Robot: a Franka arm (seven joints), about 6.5 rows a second.
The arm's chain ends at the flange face. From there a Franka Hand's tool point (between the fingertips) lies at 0.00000 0.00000 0.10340 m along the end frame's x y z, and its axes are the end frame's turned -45 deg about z.
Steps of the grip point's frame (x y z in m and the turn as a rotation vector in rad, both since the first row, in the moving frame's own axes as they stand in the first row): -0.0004 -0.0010 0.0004 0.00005 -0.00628 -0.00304; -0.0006 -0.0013 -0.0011 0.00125 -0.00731 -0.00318; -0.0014 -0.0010 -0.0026 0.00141 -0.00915 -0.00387; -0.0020 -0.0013 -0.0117 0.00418 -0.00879 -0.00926; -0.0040 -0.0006 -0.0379 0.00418 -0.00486 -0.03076; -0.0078 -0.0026 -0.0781 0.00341 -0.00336 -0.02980
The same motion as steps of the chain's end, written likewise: -0.0005 -0.0009 0.0004 -0.00441 -0.00448 -0.00304; -0.0007 -0.0009 -0.0011 -0.00429 -0.00605 -0.00318; -0.0009 -0.0003 -0.0026 -0.00547 -0.00747 -0.00387; -0.0014 0.0002 -0.0117 -0.00326 -0.00917 -0.00926; -0.0026 0.0023 -0.0379 -0.00048 -0.00639 -0.03076; -0.0069 0.0037 -0.0781 0.00004 -0.00479 -0.02980
